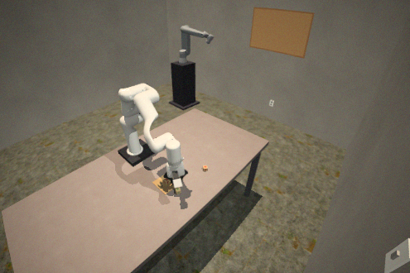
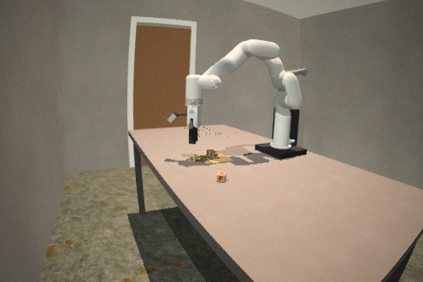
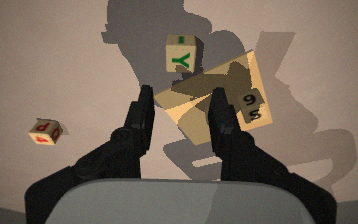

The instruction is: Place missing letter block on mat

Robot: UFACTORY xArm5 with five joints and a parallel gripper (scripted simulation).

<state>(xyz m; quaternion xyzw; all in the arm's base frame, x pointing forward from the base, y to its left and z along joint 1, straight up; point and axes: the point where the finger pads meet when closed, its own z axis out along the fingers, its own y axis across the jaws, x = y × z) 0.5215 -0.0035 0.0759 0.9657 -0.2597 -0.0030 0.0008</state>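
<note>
Now: the tan letter block 90 mm below my hand. The rest, counted from my hand: dark S block: 110 mm behind, 50 mm to the right, 90 mm below; red E block: 110 mm behind, 90 mm below; tan mat: 110 mm behind, 110 mm below.
</note>
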